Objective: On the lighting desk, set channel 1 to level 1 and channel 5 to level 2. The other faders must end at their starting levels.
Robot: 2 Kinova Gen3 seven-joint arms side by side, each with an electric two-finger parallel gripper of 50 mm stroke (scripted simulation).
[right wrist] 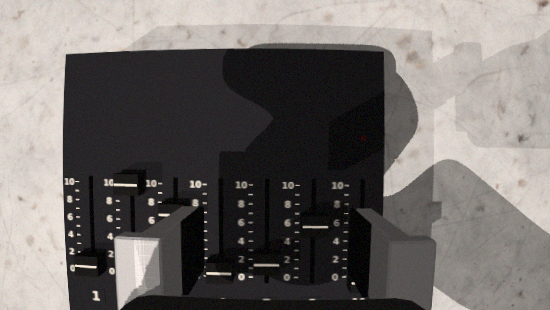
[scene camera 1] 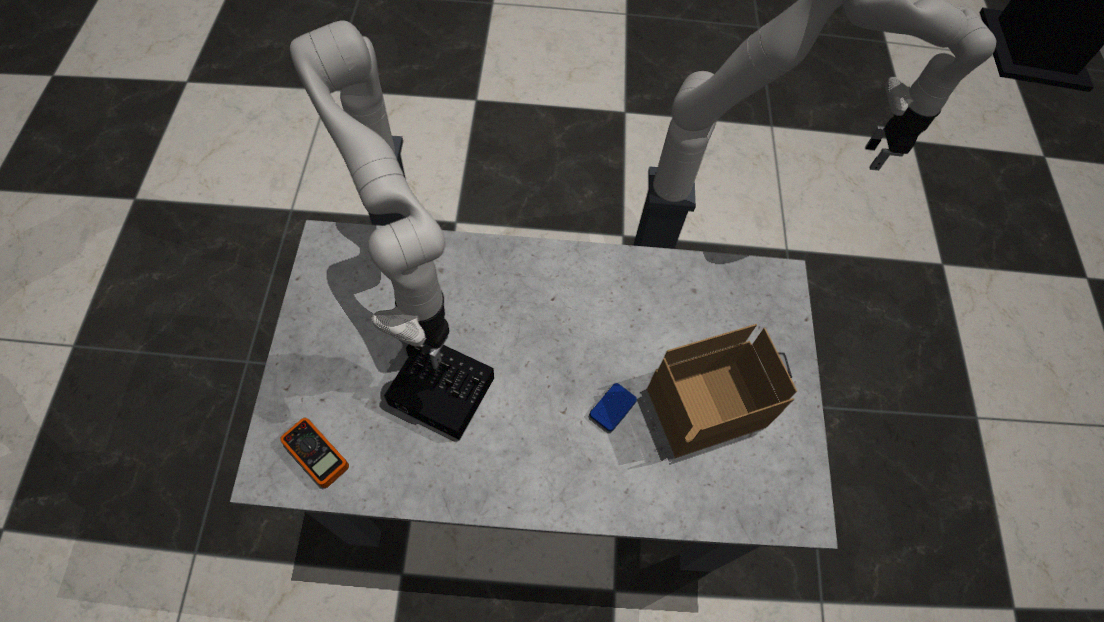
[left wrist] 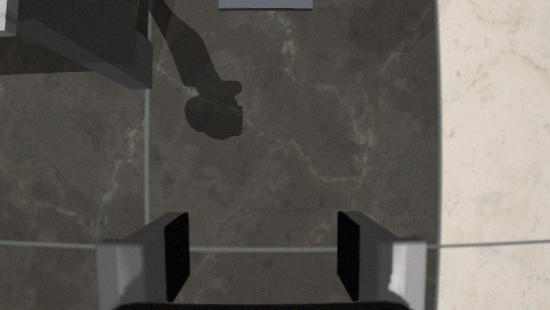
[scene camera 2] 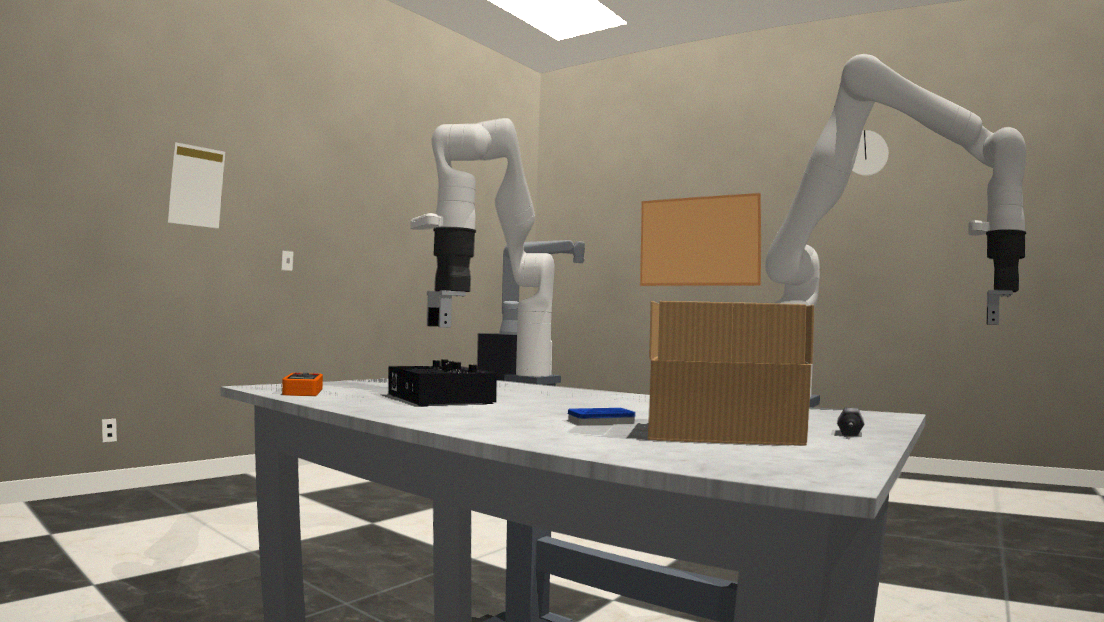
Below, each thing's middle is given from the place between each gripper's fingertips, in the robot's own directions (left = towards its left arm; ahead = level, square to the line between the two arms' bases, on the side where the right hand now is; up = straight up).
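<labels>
Blue block (scene camera 1: pixel 611 409): 370 mm to the left of my right hand (scene camera 2: pixel 438 326), 140 mm below it, 10 mm ahead of it.
My left gripper (scene camera 2: pixel 992 324): 170 mm above the blue block, 600 mm short of it, 530 mm to the left of it.
</labels>
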